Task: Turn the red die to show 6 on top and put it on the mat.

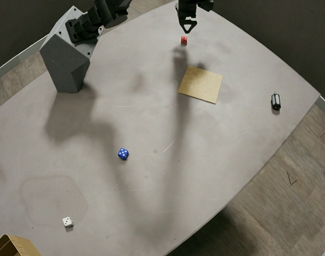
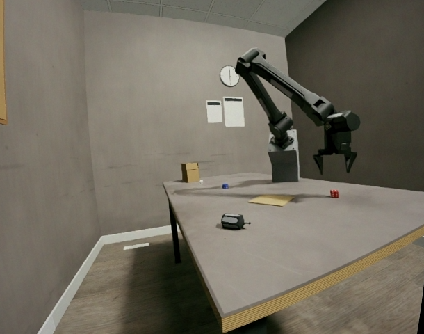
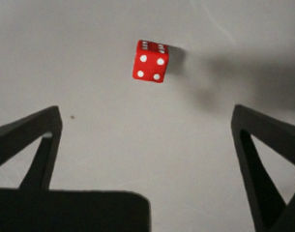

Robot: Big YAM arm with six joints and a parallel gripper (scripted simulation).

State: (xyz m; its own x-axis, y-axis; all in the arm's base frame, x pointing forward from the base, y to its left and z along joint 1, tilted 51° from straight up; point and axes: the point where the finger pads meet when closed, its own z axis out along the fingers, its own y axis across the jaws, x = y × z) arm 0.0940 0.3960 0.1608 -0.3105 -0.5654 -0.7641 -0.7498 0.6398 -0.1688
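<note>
Right now my hand is 9 cm above the red die. The rest, counted from my hand: blue die 36 cm ahead, 44 cm to the right, 9 cm below; then small black device 44 cm ahead, 15 cm to the left, 8 cm below; then tan mat 23 cm ahead, 7 cm to the right, 10 cm below.
</note>
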